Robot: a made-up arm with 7 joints. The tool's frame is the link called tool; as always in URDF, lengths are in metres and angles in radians.
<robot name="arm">
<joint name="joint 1" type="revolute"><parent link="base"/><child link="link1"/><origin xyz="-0.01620 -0.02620 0.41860" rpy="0.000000 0.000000 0.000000"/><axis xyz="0 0 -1"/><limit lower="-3.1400" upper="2.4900"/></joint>
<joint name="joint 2" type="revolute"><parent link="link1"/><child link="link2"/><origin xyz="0.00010 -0.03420 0.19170" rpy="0.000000 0.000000 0.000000"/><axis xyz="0 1 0"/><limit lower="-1.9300" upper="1.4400"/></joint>
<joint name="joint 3" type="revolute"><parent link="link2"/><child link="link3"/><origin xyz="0.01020 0.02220 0.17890" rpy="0.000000 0.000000 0.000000"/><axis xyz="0 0 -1"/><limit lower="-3.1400" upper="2.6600"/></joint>
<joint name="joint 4" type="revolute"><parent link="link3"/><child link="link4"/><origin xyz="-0.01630 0.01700 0.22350" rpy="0.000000 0.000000 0.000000"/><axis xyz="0 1 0"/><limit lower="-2.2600" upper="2.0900"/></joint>
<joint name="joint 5" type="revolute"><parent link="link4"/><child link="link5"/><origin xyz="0.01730 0.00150 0.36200" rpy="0.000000 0.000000 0.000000"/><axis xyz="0 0 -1"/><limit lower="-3.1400" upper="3.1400"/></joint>
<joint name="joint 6" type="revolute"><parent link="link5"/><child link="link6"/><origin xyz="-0.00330 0.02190 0.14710" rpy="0.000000 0.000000 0.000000"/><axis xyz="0 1 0"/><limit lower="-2.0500" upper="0.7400"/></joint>
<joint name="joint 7" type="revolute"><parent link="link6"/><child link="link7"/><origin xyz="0.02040 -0.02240 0.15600" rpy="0.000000 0.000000 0.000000"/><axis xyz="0 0 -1"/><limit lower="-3.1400" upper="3.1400"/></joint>
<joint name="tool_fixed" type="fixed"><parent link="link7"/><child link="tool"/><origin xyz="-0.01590 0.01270 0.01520" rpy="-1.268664 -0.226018 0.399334"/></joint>
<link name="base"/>
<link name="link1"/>
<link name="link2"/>
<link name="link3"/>
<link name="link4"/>
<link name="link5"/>
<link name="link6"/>
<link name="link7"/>
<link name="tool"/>
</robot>
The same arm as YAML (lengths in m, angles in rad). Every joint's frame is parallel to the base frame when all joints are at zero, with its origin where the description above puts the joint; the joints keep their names.
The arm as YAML. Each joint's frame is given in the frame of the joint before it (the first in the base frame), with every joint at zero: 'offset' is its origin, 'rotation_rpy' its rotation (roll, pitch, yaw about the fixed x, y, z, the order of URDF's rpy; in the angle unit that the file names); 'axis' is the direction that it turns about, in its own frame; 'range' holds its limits. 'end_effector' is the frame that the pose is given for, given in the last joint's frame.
length_unit: m
angle_unit: rad
chain:
  - id: joint 1
    offset: [-0.0162, -0.0262, 0.4186]
    rotation_rpy: [0.0, 0.0, 0.0]
    axis: [0.0, 0.0, -1.0]
    range: [-3.14, 2.49]
  - id: joint 2
    offset: [0.0001, -0.0342, 0.1917]
    rotation_rpy: [0.0, 0.0, 0.0]
    axis: [0.0, 1.0, 0.0]
    range: [-1.93, 1.44]
  - id: joint 3
    offset: [0.0102, 0.0222, 0.1789]
    rotation_rpy: [0.0, 0.0, 0.0]
    axis: [0.0, 0.0, -1.0]
    range: [-3.14, 2.66]
  - id: joint 4
    offset: [-0.0163, 0.017, 0.2235]
    rotation_rpy: [0.0, 0.0, 0.0]
    axis: [0.0, 1.0, 0.0]
    range: [-2.26, 2.09]
  - id: joint 5
    offset: [0.0173, 0.0015, 0.362]
    rotation_rpy: [0.0, 0.0, 0.0]
    axis: [0.0, 0.0, -1.0]
    range: [-3.14, 3.14]
  - id: joint 6
    offset: [-0.0033, 0.0219, 0.1471]
    rotation_rpy: [0.0, 0.0, 0.0]
    axis: [0.0, 1.0, 0.0]
    range: [-2.05, 0.74]
  - id: joint 7
    offset: [0.0204, -0.0224, 0.156]
    rotation_rpy: [0.0, 0.0, 0.0]
    axis: [0.0, 0.0, -1.0]
    range: [-3.14, 3.14]
end_effector:
  offset: [-0.0159, 0.0127, 0.0152]
  rotation_rpy: [-1.2687, -0.226, 0.3993]

